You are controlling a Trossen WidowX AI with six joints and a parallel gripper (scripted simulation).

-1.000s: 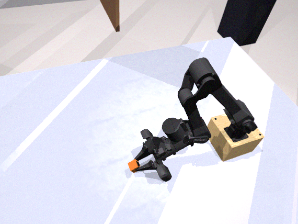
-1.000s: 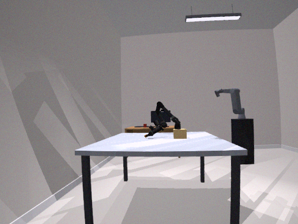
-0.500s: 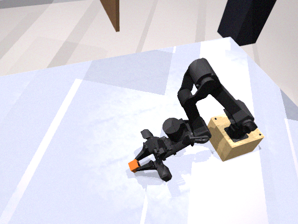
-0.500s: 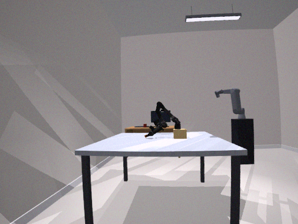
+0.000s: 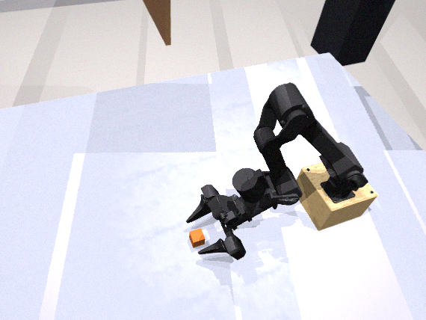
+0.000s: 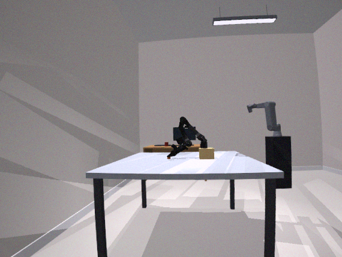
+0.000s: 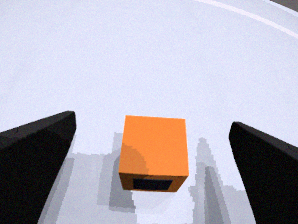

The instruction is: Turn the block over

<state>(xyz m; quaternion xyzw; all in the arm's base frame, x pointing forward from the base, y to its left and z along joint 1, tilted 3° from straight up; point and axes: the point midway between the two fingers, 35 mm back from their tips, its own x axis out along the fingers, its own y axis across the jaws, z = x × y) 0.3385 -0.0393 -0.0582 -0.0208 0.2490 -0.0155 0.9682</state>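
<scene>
Now: gripper tip 2 cm past the orange block and 1 cm above it.
</scene>
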